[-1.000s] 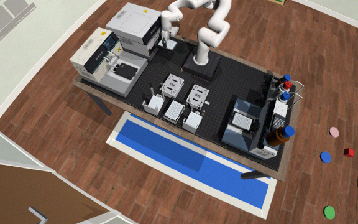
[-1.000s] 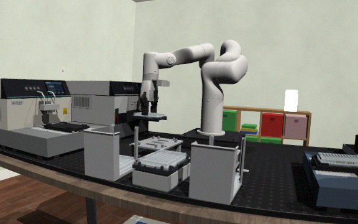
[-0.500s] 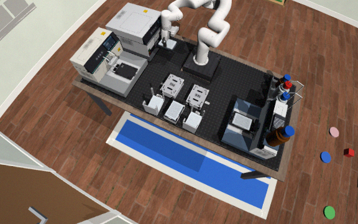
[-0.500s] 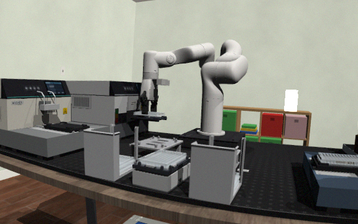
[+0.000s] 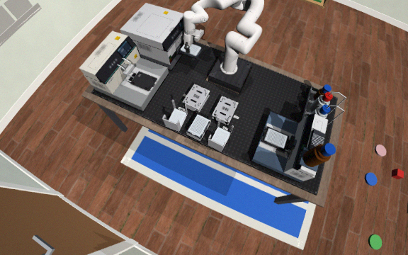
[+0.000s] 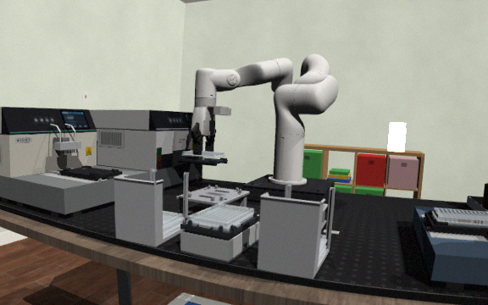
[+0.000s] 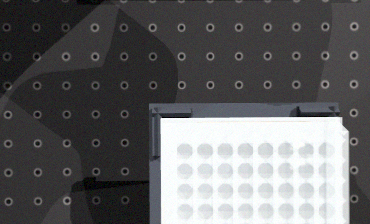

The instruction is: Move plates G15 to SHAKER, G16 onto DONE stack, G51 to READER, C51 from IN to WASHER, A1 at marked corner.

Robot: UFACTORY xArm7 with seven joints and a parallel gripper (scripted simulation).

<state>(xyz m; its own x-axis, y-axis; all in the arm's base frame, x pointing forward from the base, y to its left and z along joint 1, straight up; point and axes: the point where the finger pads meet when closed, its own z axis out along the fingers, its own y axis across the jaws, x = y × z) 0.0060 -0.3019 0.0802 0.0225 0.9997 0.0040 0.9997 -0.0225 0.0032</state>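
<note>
Now: the reader's dark tray 3 cm below my hand. From my hand the other things lie so: washer 43 cm to the right, 36 cm ahead, 4 cm below; washer nest 37 cm ahead, 19 cm to the right, 5 cm below; DONE label 42 cm ahead, 13 cm to the left, 13 cm below.
</note>
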